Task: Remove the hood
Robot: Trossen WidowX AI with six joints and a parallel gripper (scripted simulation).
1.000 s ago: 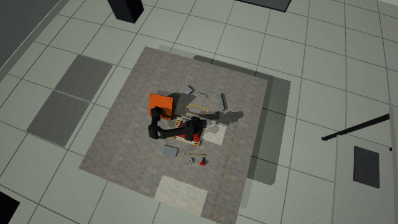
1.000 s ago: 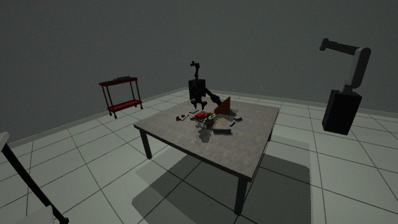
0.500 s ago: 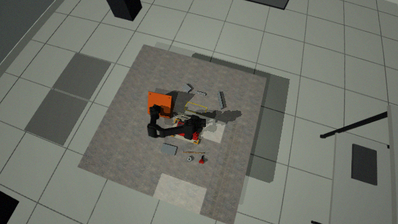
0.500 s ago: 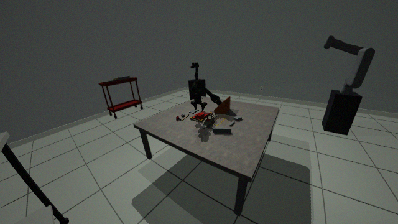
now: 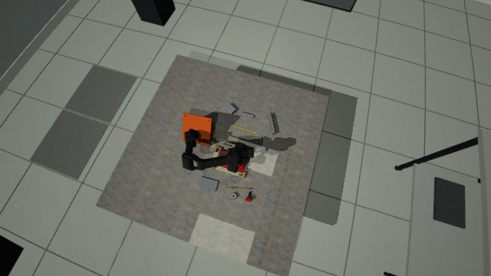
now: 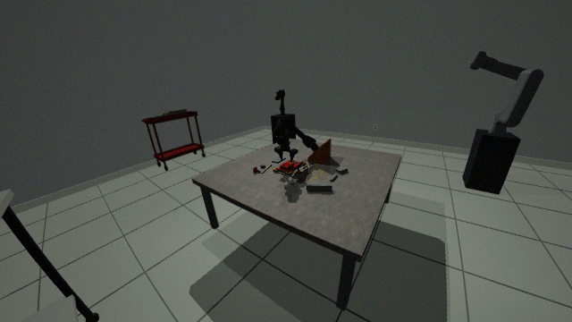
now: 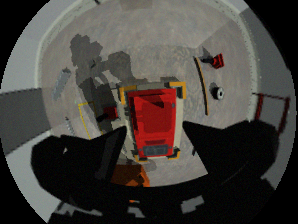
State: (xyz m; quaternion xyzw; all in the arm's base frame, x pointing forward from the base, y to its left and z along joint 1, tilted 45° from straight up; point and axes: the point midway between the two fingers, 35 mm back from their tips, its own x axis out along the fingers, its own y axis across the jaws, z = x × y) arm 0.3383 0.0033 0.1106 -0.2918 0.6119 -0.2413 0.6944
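The car hood is 40 mm below my gripper tip. Also, from my gripper tip: thin stick 150 mm to the right, 80 mm below, 70 mm ahead.
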